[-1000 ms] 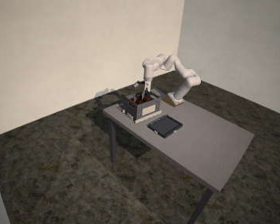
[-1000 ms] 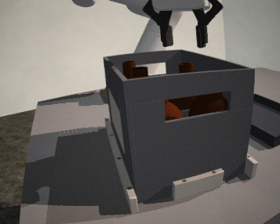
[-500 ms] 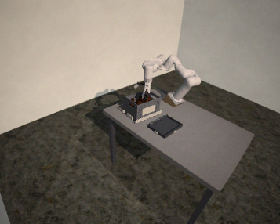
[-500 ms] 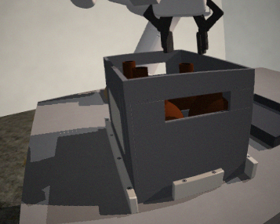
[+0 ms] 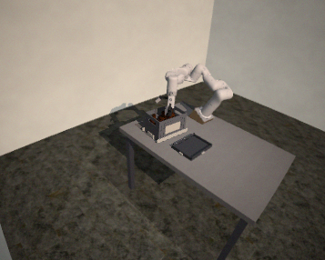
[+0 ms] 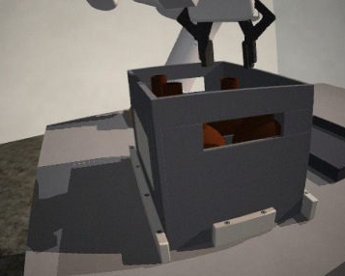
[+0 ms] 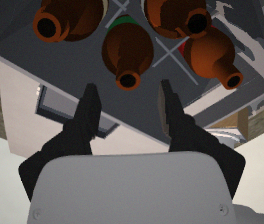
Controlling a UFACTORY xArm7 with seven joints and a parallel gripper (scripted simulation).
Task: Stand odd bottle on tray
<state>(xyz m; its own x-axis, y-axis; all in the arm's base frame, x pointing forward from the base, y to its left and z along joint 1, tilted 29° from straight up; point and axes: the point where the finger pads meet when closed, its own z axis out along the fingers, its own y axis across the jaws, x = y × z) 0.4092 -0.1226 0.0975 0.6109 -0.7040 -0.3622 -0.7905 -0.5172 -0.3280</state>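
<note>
The dark grey crate lies 110 mm below my hand and 40 mm to the right of it. From my hand the other things lie so: dark flat tray (250 mm to the left, 190 mm below, 10 mm behind); then glass bottle (110 mm below, 100 mm behind, 70 mm to the right).
</note>
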